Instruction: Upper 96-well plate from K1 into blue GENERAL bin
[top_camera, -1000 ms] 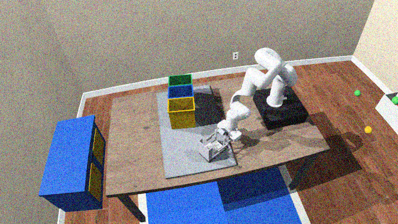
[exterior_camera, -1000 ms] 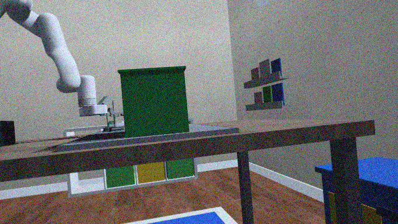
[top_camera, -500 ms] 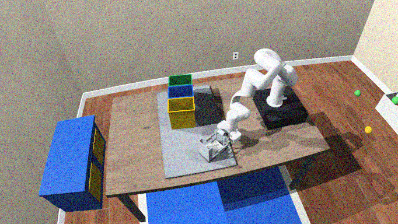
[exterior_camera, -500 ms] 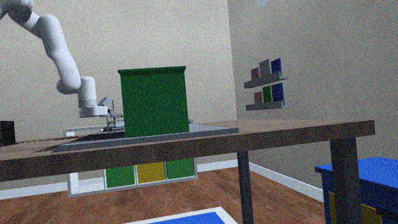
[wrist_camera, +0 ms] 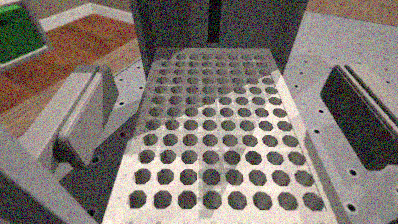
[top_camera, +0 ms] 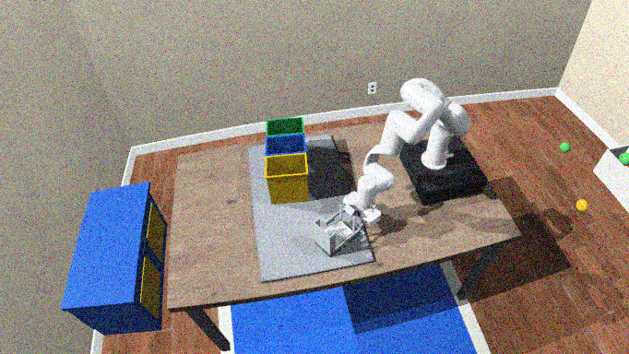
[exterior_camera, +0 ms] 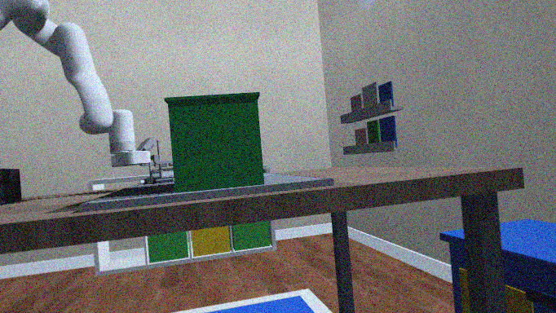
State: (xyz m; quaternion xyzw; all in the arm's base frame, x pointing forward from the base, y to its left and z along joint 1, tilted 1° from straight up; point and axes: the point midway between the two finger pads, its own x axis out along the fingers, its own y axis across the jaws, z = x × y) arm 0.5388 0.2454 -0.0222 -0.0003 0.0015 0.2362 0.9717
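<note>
The white 96-well plate is 20 mm below my hand, 20 mm ahead of it and 10 mm to the left of it. The rest, counted from my hand: blue bin (430 mm to the right, 130 mm ahead, 30 mm above); then yellow bin (300 mm to the right, 150 mm ahead, 30 mm above); then green bin (560 mm to the right, 110 mm ahead, 30 mm above).
</note>
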